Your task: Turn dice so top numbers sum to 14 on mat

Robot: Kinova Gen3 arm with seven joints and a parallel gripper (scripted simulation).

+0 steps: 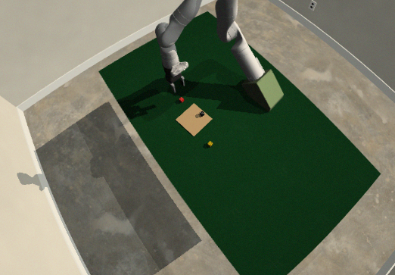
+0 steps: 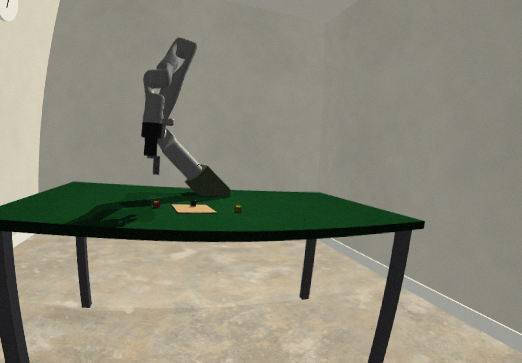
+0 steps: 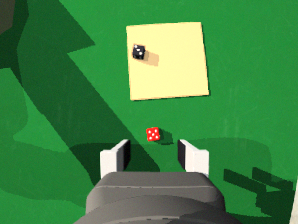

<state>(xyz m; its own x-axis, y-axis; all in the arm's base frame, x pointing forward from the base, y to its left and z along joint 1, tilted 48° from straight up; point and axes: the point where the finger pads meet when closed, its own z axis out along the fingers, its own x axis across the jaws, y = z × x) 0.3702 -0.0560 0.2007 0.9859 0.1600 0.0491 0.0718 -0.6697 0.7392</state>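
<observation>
The red die lies 10 mm to the left of my hand and 130 mm below it. From my hand the other things lie so: black die: 40 mm behind, 150 mm to the left, 130 mm below; yellow die: 40 mm ahead, 310 mm to the left, 130 mm below; tan mat: 20 mm ahead, 140 mm to the left, 140 mm below.
</observation>
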